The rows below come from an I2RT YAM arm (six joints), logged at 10 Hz.
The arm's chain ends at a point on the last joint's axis. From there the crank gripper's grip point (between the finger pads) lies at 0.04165 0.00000 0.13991 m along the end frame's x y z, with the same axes.
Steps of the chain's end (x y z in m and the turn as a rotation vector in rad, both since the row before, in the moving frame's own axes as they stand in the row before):
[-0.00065 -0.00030 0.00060 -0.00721 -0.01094 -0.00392]
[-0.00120 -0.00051 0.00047 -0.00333 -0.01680 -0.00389]
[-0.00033 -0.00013 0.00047 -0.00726 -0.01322 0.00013]
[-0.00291 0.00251 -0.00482 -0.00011 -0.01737 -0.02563]
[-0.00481 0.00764 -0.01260 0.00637 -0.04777 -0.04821]
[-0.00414 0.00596 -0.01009 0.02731 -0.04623 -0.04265]
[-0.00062 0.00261 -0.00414 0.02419 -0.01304 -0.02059]
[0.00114 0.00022 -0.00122 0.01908 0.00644 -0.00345]
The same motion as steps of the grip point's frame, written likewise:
[-0.00218 0.00055 0.00104 -0.00721 -0.01094 -0.00392]
[-0.00356 -0.00020 0.00115 -0.00333 -0.01680 -0.00389]
[-0.00218 0.00089 0.00100 -0.00726 -0.01322 0.00013]
[-0.00536 0.00149 -0.00412 -0.00011 -0.01737 -0.02563]
[-0.01161 0.00490 -0.01078 0.00637 -0.04777 -0.04821]
[-0.01077 0.00048 -0.00839 0.02731 -0.04623 -0.04265]
[-0.00249 -0.00162 -0.00366 0.02419 -0.01304 -0.02059]
[0.00204 -0.00259 -0.00152 0.01908 0.00644 -0.00345]

